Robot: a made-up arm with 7 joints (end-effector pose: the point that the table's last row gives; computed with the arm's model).
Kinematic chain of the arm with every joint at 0, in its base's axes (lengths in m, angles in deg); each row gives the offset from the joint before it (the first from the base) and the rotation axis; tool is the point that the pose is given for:
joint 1: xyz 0 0 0.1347 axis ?
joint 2: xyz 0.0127 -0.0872 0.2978 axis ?
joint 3: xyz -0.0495 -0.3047 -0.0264 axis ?
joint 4: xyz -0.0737 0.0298 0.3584 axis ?
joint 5: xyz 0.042 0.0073 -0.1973 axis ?
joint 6: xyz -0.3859 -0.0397 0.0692 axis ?
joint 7: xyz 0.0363 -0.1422 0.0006 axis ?
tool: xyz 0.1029 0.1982 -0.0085
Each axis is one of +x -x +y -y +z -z.
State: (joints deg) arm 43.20 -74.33 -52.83 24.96 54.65 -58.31 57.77
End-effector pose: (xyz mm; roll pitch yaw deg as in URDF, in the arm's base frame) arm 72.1 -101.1 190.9 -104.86 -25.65 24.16
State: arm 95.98 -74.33 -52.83 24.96 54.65 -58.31 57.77
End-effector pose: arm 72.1 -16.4 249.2 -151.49 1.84 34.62
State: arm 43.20 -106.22 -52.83 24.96 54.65 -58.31 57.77
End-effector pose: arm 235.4 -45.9 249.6 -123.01 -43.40 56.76
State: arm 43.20 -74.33 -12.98 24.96 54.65 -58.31 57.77
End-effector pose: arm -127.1 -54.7 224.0 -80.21 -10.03 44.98
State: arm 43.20 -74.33 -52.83 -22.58 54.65 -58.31 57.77
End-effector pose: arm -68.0 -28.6 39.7 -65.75 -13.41 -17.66
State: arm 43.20 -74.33 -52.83 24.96 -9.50 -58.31 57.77
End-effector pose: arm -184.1 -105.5 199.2 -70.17 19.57 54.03
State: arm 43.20 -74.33 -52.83 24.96 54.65 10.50 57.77
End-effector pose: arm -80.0 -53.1 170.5 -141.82 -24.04 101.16
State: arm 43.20 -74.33 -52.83 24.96 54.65 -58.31 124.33
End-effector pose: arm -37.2 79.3 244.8 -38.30 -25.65 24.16
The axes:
joint 1: -x
joint 2: +y
joint 3: +x
joint 4: -y
joint 5: -x
joint 6: -z
joint 7: +x

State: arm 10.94 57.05 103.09 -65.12 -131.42 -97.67 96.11
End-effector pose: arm -544.5 -645.9 765.4 -179.83 58.29 -122.47
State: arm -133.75 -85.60 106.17 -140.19 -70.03 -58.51 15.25
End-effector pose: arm 245.6 405.8 -811.3 -57.04 -29.64 -127.92
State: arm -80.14 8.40 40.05 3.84 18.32 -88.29 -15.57
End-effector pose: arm -454.3 -569.0 -132.1 141.20 -77.13 -61.99
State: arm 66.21 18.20 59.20 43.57 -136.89 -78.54 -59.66
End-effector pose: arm -224.0 226.6 759.0 162.74 -48.67 -126.65
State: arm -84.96 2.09 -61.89 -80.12 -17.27 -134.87 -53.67
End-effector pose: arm -435.2 -474.5 494.1 31.15 -69.65 77.21
